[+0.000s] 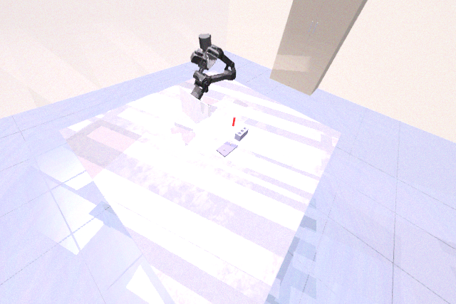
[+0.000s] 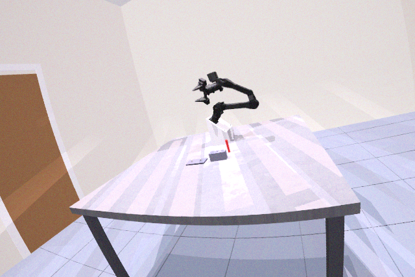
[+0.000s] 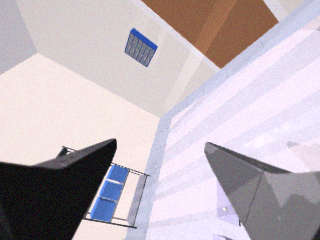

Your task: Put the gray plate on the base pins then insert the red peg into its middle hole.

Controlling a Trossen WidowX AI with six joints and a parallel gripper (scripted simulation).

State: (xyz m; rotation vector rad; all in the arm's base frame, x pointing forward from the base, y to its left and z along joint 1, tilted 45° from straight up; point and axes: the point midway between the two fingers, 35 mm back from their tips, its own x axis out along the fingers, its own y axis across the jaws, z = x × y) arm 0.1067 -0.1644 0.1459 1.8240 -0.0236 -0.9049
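Right now my gripper tip is 35 cm above the gray plate, 20 cm short of it and 14 cm to the right of it. Round my gripper tip: dark base 38 cm below, 20 cm ahead; red peg 34 cm below, 18 cm to the left, 9 cm ahead.
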